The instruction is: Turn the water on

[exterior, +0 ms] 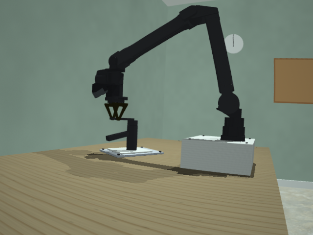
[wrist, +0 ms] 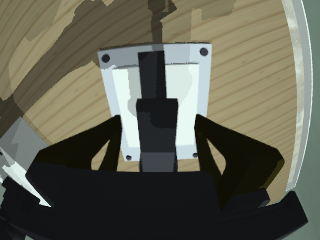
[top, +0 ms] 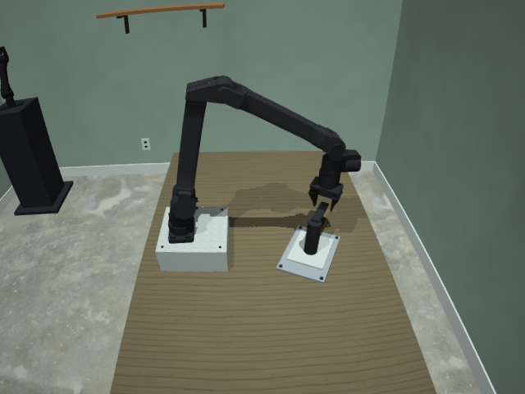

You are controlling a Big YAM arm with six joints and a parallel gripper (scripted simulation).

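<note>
My hand is 3 cm to the left of the lever and 2 cm past it. The rest, counted from my hand: black tap 5 cm to the right, 5 cm below, 3 cm behind.
</note>
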